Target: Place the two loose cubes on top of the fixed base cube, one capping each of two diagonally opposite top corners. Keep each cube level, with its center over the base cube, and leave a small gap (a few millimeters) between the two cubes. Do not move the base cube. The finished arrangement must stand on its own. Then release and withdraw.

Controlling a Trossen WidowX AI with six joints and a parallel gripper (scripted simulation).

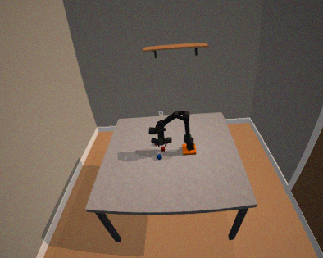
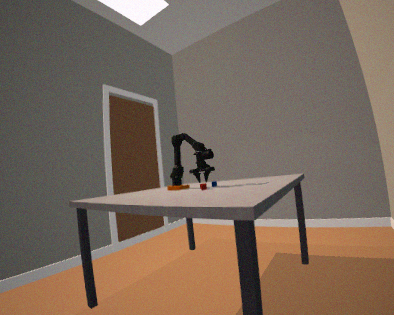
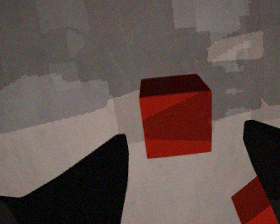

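Now: the blue cube 4 cm ahead of my gripper tip, 10 cm to the left of it and 2 cm below it.
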